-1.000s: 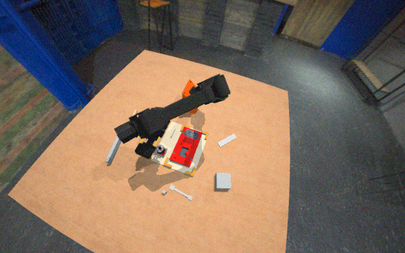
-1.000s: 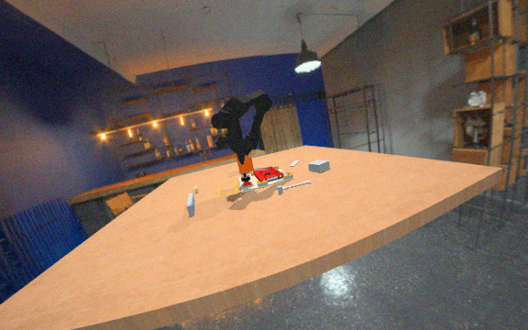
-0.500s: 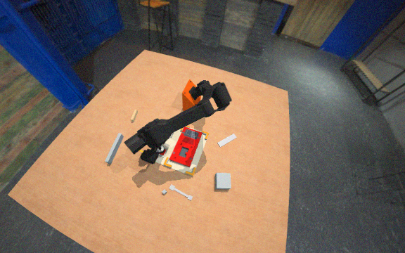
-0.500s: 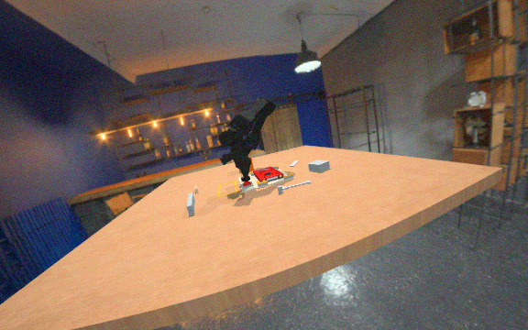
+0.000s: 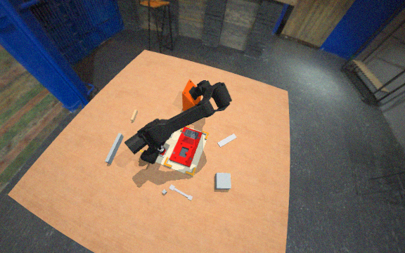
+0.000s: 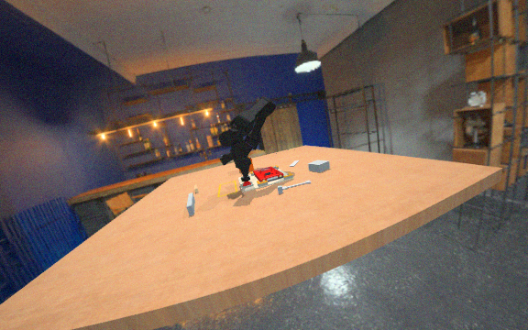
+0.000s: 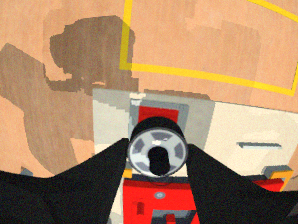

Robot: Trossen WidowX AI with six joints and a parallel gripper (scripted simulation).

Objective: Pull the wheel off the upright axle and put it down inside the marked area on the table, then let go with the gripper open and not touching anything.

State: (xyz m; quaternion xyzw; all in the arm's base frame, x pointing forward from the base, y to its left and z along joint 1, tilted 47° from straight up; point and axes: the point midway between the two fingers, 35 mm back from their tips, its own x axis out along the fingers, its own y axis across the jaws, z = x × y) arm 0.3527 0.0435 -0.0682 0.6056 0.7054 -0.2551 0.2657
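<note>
Now: gripper tip right at the wheel. Round my gripper tip: grey cube: 34 cm to the left, 2 cm below, 2 cm ahead; then wooden peg: 26 cm to the right, 12 cm behind, 3 cm below.
</note>
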